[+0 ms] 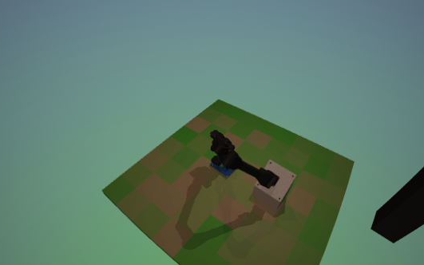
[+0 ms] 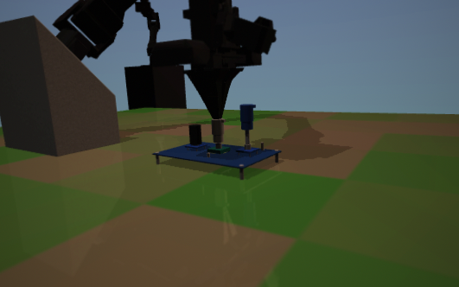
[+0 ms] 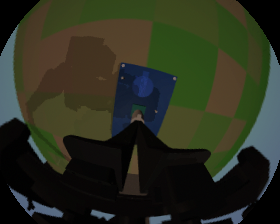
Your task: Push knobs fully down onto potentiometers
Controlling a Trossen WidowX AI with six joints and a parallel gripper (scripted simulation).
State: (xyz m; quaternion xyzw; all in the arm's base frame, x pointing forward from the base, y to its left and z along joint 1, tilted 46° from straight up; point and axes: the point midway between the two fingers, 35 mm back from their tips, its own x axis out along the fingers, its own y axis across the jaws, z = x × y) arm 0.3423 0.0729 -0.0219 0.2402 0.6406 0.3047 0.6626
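Now: the blue knob 5 cm ahead of my gripper tip, 1 cm to the left of it and 1 cm above it.
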